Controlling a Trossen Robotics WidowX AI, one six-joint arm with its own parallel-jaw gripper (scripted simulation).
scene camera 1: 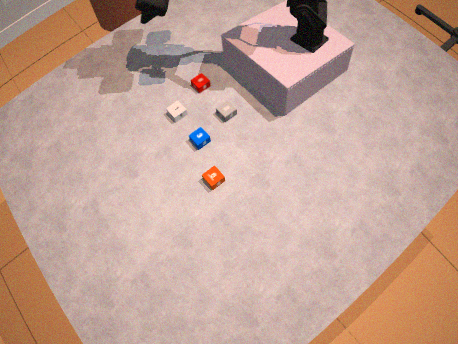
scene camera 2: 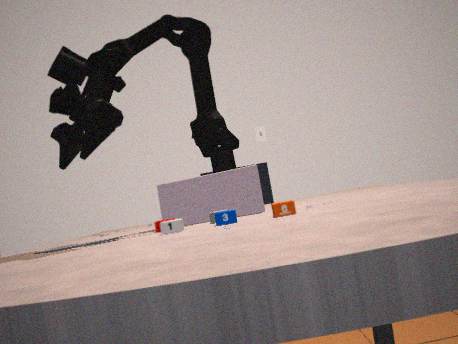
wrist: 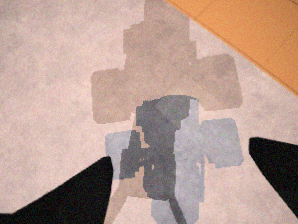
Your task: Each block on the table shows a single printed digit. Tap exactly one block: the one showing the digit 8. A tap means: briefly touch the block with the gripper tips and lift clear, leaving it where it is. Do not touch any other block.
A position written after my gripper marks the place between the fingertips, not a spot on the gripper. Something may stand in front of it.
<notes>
My gripper [scene camera 2: 71, 164] is open and holds nothing.
My gripper is seen too in the wrist view [wrist: 180, 154].
</notes>
